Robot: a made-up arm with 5 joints. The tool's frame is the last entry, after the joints.
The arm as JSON. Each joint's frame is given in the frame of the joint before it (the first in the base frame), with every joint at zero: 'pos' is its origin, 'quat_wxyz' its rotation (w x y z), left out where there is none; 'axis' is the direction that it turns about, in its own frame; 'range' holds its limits. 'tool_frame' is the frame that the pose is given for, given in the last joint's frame.
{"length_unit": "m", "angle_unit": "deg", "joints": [
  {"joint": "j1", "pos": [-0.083, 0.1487, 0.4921], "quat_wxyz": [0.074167, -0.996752, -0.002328, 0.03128], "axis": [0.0, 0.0, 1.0], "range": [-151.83, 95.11]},
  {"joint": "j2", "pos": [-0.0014, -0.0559, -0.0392], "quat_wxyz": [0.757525, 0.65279, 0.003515, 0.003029], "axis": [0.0, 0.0, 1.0], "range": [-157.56, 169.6]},
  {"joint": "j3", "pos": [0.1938, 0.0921, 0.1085], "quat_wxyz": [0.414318, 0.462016, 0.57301, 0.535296], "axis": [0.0, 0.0, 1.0], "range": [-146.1, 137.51]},
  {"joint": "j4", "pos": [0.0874, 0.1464, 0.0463], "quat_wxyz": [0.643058, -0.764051, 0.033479, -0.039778], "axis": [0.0, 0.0, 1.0], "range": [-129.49, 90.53]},
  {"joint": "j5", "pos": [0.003, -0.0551, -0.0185], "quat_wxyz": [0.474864, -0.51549, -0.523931, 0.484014], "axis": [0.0, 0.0, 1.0], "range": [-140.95, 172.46]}
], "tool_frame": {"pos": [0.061, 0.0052, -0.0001], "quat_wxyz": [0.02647, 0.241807, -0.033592, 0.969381]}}
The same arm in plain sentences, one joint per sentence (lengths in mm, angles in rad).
The arm has five revolute joints in a row. What follows holds with every joint at zero, and every direction is one of the base frame's. The first joint is mounted 83 mm along -x and 148.7 mm along +y and 492.1 mm along +z from the base frame's origin and rotates about the direction (-0.062703, 0.147706, -0.987042), from -2.6499 to 1.66 rad. The second joint is mounted 1.1 mm along +x and 49.5 mm along +y and 47.1 mm along +z from the first joint and rotates about +y, from -2.7499 to 2.9601 rad. The third joint is mounted 187.7 mm along +x and 108.5 mm along +y and 103.9 mm along -z from the second joint and rotates about the direction (0.953279, -0.083598, -0.290294), from -2.5499 to 2.4 rad. The fourth joint is mounted 31.4 mm along +x and 143.7 mm along +y and 97.9 mm along -z from the third joint and rotates about the direction (-0.107902, 0.992622, -0.055301), from -2.26 to 1.58 rad. The fifth joint is mounted 53.7 mm along +x and 13.8 mm along -y and 17.7 mm along -z from the fourth joint and rotates about the direction (0.3045, 0.0051, 0.952499), from -2.46 to 3.01 rad. The tool frame, which is the frame that the pose is given for, is mounted 57.5 mm along -x and 10.5 mm along -y and 18.3 mm along +z from the fifth joint; its axes are the base frame's turned by roll -0.0494, pitch -0.1806 and yaw 0.0455 rad (as in URDF: about the fixed x, then y, then z).
